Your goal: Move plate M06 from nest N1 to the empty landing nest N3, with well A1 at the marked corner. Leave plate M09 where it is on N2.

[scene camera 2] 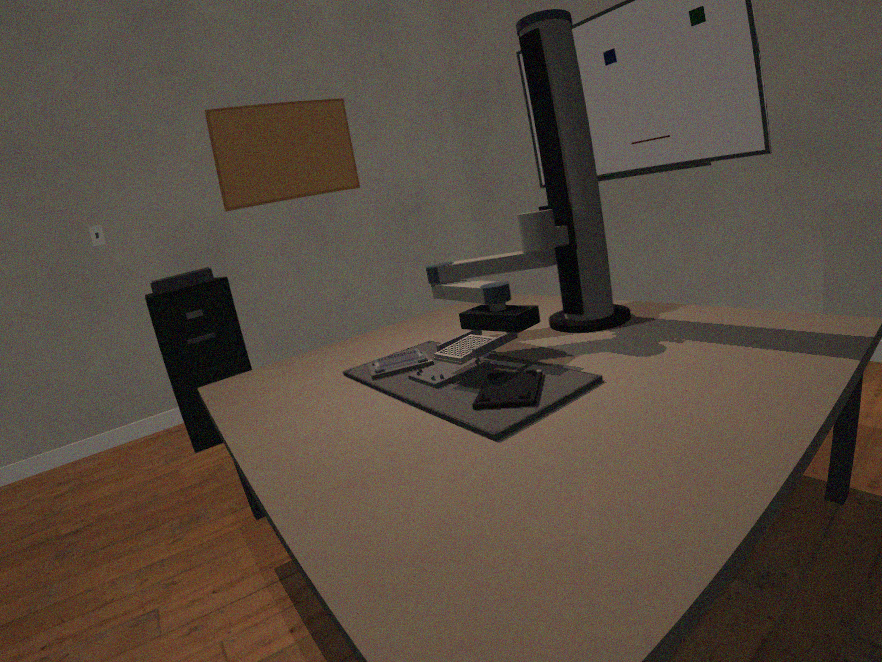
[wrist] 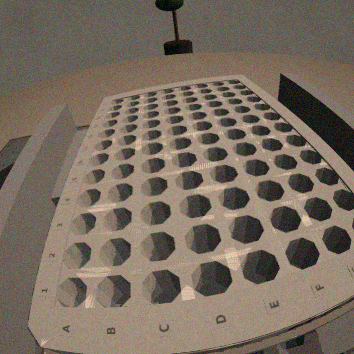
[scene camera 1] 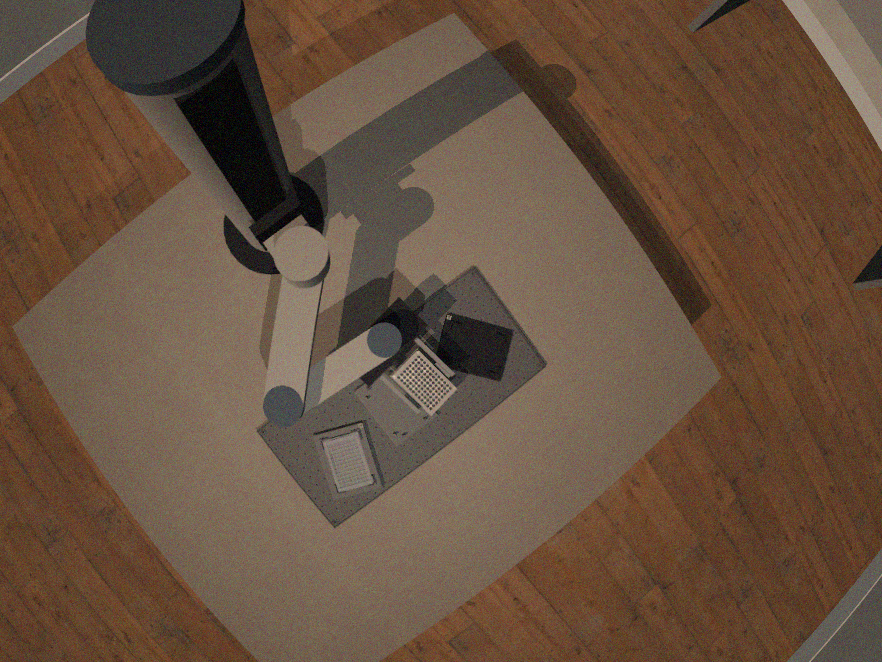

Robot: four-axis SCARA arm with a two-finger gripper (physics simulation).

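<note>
My gripper [scene camera 1: 423, 377] [scene camera 2: 471, 344] [wrist: 179, 99] is shut on a white 96-well plate, M06 [scene camera 1: 428, 389] [scene camera 2: 461, 348] [wrist: 190, 192], with a finger along each long side. The plate hangs level above the deck, over part of the middle grey nest [scene camera 1: 388, 419] [scene camera 2: 432, 375]. In the wrist view, well A1 [wrist: 71, 291] is at the near left corner. The grey nest holds no plate and has small dark marks. The black nest [scene camera 1: 491, 350] [scene camera 2: 509, 391] is bare. Another pale plate, M09 [scene camera 1: 347, 461] [scene camera 2: 400, 361], sits in the nest at the deck's other end. Nest labels are not readable.
The nests stand on a dark speckled deck board [scene camera 1: 284, 443] [scene camera 2: 443, 404] on the table [scene camera 1: 178, 441] [scene camera 2: 455, 513]. The arm's column [scene camera 1: 163, 42] [scene camera 2: 585, 178] rises behind the board. The arm's shadow falls across part of the board and the black nest.
</note>
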